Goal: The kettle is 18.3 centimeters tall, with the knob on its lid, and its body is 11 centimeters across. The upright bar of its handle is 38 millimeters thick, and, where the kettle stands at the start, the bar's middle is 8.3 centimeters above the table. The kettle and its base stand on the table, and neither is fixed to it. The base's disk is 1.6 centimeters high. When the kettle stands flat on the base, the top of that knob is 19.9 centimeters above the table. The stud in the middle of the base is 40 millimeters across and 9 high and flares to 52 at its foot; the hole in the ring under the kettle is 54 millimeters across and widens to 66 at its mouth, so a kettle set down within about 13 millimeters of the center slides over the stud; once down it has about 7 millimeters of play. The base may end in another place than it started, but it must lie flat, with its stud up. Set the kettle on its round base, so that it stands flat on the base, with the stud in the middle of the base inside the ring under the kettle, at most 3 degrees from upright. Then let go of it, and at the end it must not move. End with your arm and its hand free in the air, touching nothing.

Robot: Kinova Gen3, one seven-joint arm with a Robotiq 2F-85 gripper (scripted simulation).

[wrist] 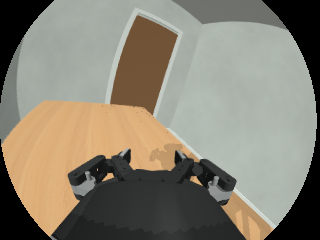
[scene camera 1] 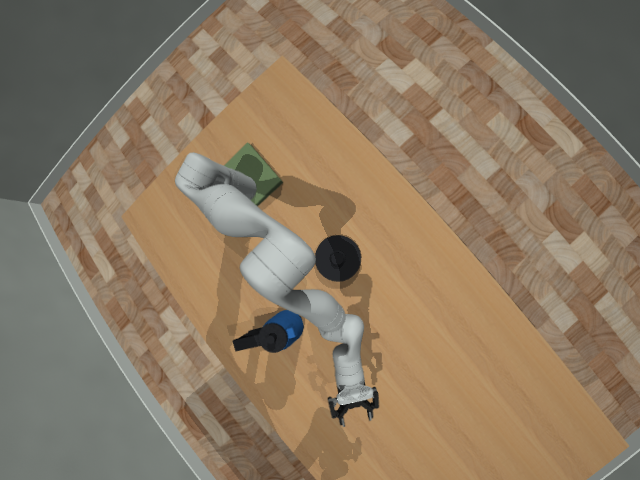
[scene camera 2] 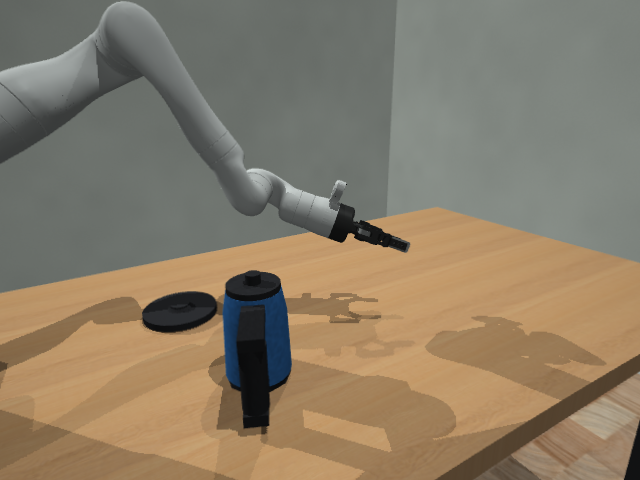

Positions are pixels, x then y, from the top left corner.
Labels:
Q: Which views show the round black base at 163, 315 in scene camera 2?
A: Scene camera 1 and scene camera 2 only.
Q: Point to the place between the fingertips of my gripper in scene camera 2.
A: At 404, 245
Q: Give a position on a blue kettle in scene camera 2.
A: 254, 309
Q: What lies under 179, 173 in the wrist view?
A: My gripper.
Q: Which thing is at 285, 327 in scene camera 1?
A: A blue kettle.

